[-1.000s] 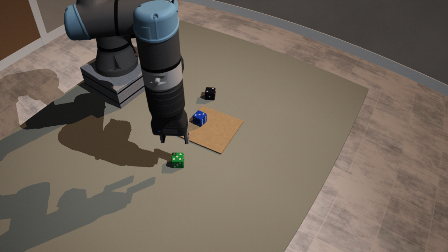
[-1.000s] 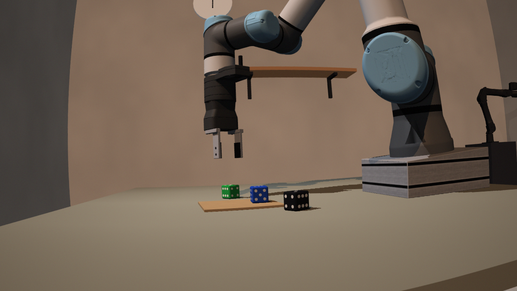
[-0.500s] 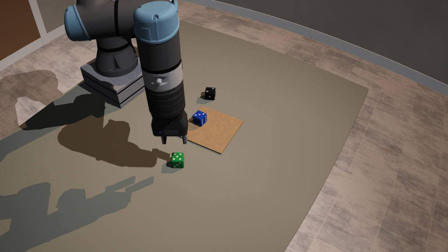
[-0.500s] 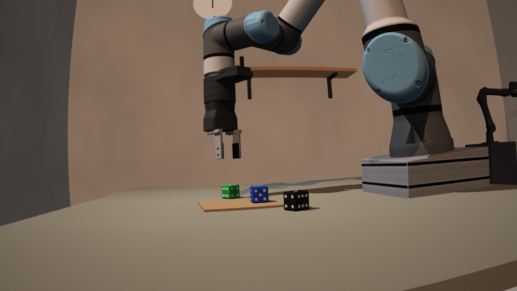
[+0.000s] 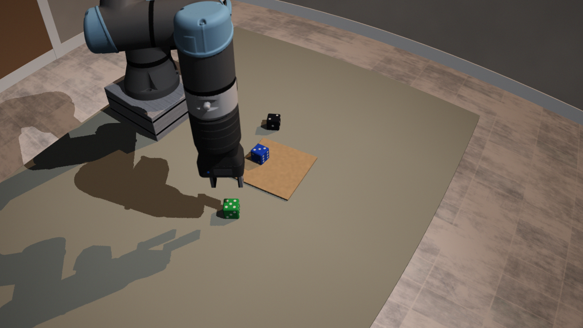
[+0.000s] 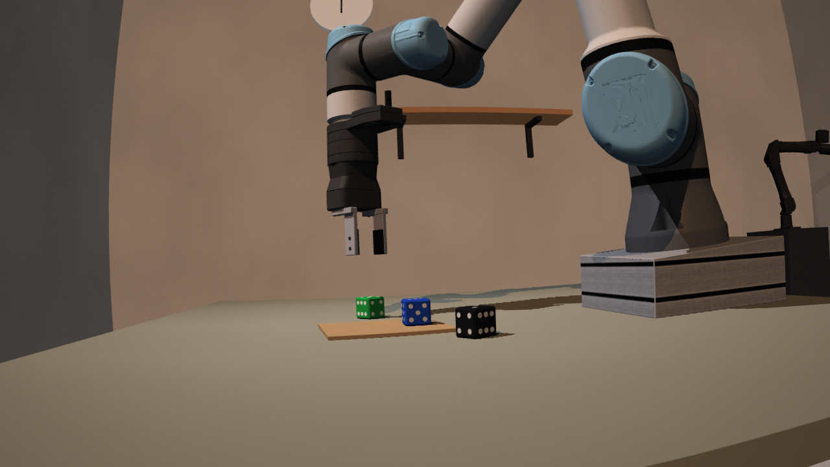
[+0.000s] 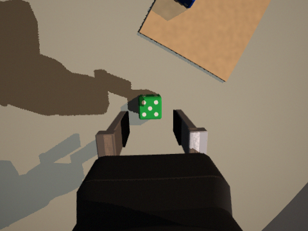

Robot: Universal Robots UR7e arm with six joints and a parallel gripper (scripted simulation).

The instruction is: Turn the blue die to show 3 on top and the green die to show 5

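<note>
Now: the green die 9 cm below my hand. Also, from my hand: brown mat: 15 cm to the left, 11 cm below; black die: 26 cm to the left, 9 cm below, 9 cm behind; blue die: 15 cm to the left, 9 cm below, 4 cm behind.
</note>
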